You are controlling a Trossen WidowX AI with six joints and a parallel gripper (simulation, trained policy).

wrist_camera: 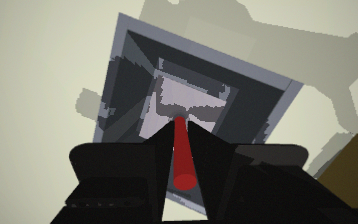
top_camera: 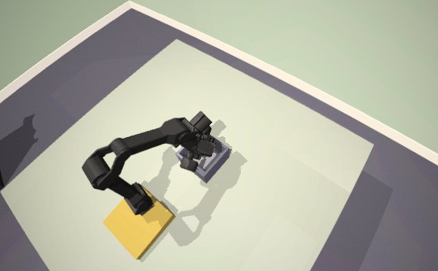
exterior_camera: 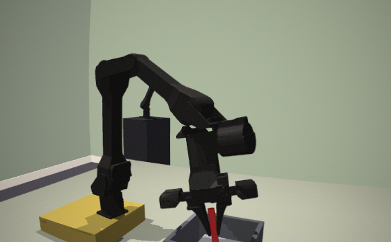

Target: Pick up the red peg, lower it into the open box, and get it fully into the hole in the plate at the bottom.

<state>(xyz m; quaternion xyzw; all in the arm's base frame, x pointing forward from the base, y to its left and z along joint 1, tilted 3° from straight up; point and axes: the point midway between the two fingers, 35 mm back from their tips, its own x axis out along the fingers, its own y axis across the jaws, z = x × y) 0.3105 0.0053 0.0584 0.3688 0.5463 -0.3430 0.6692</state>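
Now: gripper tip 1 cm to the right of the red peg, 1 cm below it and 1 cm past it. Also, from my gripper tip: grey box 7 cm below, 1 cm to the left.
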